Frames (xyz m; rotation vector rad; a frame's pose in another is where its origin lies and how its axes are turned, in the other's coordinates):
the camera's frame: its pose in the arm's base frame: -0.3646 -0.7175 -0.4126 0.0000 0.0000 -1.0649
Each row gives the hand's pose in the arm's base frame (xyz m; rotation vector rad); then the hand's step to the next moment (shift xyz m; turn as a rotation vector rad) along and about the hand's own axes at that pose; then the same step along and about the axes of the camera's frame.
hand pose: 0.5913 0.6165 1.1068 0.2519 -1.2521 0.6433
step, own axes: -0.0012 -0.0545 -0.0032 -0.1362 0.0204 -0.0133
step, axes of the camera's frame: 0.0534 0.0091 0.0068 0.0054 -0.0303 -0.1349
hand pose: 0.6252 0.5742 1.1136 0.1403 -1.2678 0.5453
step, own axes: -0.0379 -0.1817 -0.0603 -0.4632 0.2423 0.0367
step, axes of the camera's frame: 0.1896 0.0424 -0.0186 -0.1573 -0.1783 -0.4670
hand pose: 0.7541 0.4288 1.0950 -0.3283 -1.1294 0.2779
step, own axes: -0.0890 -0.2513 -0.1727 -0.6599 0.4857 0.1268
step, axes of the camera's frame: 0.3142 -0.0198 -0.0426 -0.3809 -0.2532 -0.6915
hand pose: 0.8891 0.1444 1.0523 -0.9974 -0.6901 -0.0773
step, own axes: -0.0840 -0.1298 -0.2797 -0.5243 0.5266 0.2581
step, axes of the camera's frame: 0.2880 -0.1297 -0.0488 -0.4937 -0.1265 -0.5992
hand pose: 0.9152 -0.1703 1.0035 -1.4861 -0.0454 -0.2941
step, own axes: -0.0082 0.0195 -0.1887 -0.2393 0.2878 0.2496
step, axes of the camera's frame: 0.1449 -0.1167 -0.0378 -0.3265 0.0329 -0.3077
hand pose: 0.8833 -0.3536 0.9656 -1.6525 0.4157 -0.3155
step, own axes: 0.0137 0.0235 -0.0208 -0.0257 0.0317 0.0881
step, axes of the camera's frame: 0.0240 -0.0120 -0.0212 -0.0698 0.0534 -0.0414
